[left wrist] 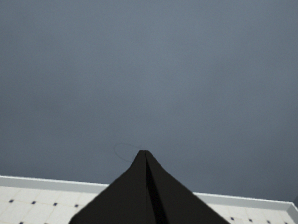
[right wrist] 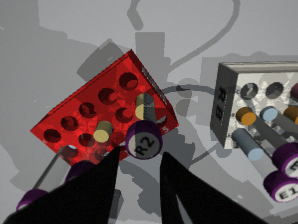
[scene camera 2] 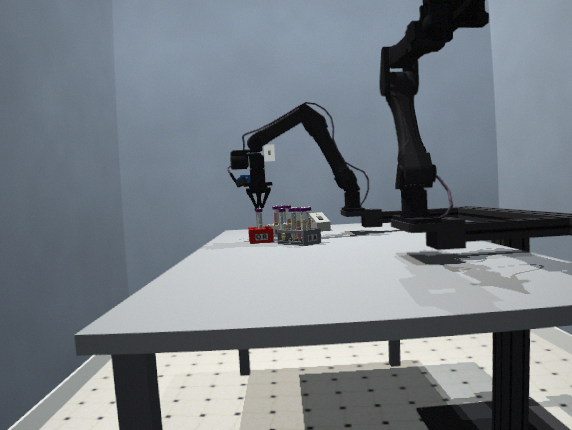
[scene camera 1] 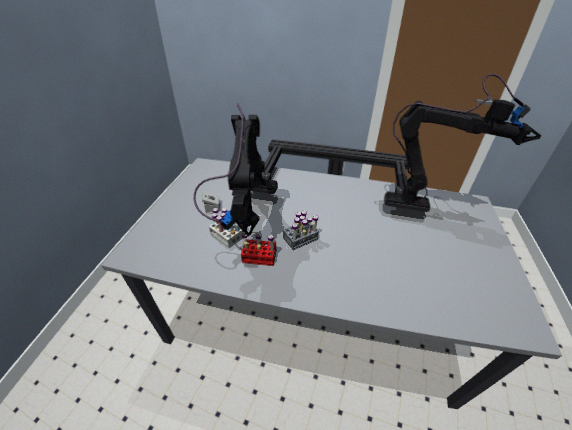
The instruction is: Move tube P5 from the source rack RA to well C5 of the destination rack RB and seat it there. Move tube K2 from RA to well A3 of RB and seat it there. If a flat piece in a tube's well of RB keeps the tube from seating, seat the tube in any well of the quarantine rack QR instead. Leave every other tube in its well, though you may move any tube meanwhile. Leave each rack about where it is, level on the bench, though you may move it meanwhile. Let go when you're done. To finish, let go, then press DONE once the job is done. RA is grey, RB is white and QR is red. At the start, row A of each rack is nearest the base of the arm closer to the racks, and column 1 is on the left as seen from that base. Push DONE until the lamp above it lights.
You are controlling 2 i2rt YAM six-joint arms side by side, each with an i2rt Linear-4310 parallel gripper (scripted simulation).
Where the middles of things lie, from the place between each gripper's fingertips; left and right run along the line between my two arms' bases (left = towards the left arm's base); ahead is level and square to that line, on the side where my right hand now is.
Now: the red rack QR (right wrist: pixel 111 97) 4 cm to the left of my right hand and 11 cm below it.
My left gripper is now 1030 mm to the left of the red rack QR, 460 mm above it and 360 mm short of it.
